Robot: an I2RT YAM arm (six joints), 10 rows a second.
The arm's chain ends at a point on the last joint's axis. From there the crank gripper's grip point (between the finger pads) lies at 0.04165 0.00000 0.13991 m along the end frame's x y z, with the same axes.
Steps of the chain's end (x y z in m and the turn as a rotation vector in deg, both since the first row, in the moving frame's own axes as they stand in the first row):
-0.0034 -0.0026 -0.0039 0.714 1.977 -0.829
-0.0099 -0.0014 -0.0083 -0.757 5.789 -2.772
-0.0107 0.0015 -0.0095 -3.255 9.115 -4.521
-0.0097 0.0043 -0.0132 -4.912 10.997 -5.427
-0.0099 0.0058 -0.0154 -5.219 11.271 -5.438
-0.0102 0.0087 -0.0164 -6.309 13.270 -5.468
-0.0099 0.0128 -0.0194 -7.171 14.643 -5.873
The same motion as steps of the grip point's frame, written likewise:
0.0014 -0.0050 -0.0054 0.714 1.977 -0.829
0.0040 -0.0019 -0.0132 -0.757 5.789 -2.772
0.0111 0.0051 -0.0180 -3.255 9.115 -4.521
0.0165 0.0107 -0.0240 -4.912 10.997 -5.427
0.0170 0.0128 -0.0266 -5.219 11.271 -5.438
0.0212 0.0179 -0.0303 -6.309 13.270 -5.468
0.0246 0.0234 -0.0352 -7.171 14.643 -5.873

